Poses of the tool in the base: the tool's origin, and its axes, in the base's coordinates. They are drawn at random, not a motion.
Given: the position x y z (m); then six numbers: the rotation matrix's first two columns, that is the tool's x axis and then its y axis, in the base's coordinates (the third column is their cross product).
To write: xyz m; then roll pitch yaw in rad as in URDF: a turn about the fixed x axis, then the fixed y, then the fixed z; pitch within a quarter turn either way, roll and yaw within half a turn. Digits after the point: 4 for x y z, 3 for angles.
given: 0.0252, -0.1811, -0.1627, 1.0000, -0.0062, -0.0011, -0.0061, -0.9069, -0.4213
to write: 0.0252, -0.1811, -0.1627, -2.707, 0.001, -0.006
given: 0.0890, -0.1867, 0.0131, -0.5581, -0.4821, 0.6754, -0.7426, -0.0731, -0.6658
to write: 0.0890, -0.1867, 0.0131, -2.015, -0.741, -2.429
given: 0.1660, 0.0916, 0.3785, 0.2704, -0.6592, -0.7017, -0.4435, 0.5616, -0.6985
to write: 0.1660, 0.0916, 0.3785, -1.769, 0.778, -1.182
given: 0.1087, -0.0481, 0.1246, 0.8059, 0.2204, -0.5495, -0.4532, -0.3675, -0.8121
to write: 0.1087, -0.0481, 0.1246, -1.808, 0.582, 0.267
